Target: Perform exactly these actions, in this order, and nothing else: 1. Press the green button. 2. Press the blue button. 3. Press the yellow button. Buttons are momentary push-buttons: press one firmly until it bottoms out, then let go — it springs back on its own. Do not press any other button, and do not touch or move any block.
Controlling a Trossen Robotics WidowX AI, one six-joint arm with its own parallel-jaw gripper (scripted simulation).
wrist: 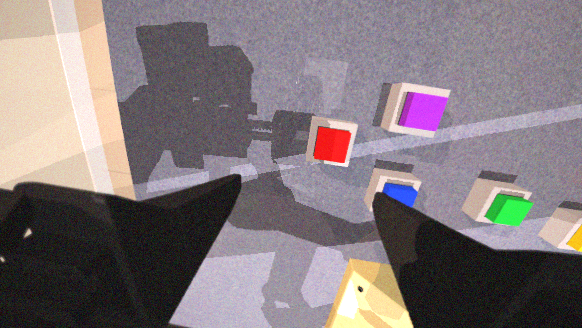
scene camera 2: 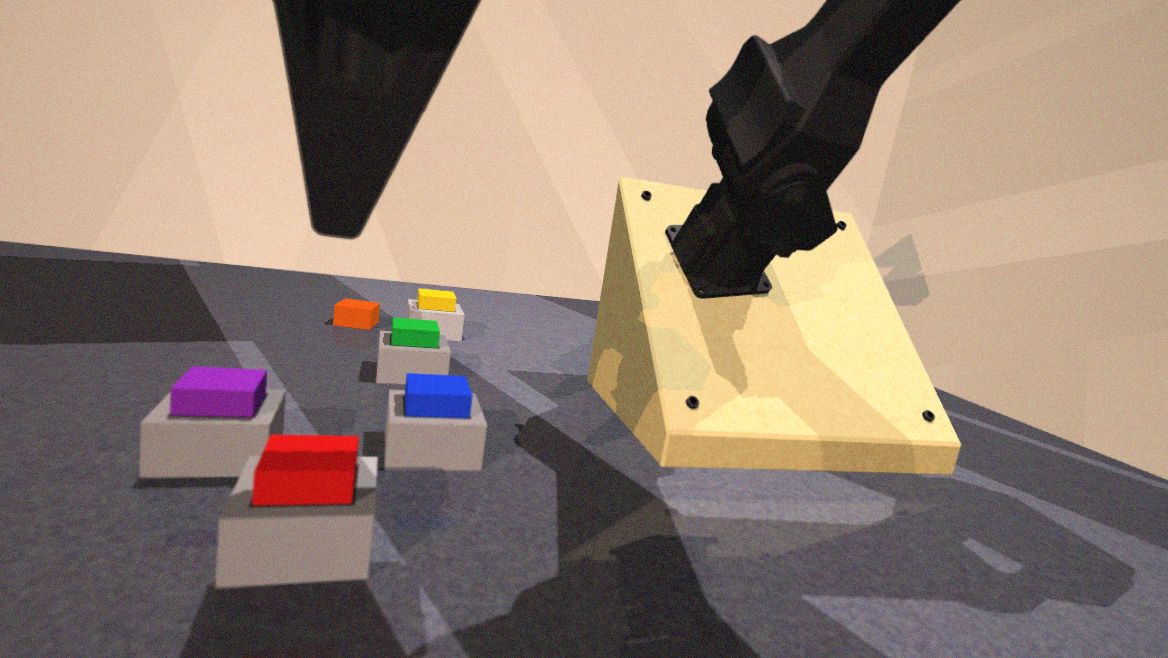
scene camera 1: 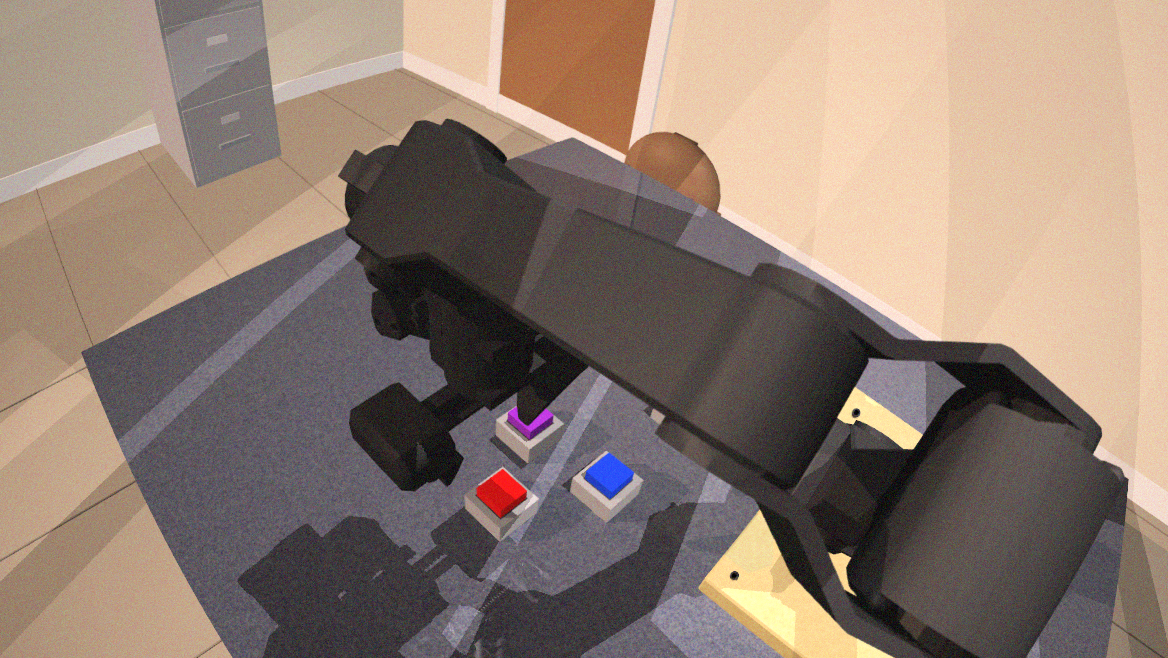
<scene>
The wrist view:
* gripper: 306, 189
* green button: 508, 210
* red button: 332, 144
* purple button: 421, 111
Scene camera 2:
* gripper: 342, 221
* orange block: 349, 313
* blue button: 430, 395
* yellow button: 427, 299
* green button: 405, 332
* red button: 294, 469
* purple button: 203, 391
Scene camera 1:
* gripper: 485, 450
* blue button: 609, 475
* red button: 501, 492
</scene>
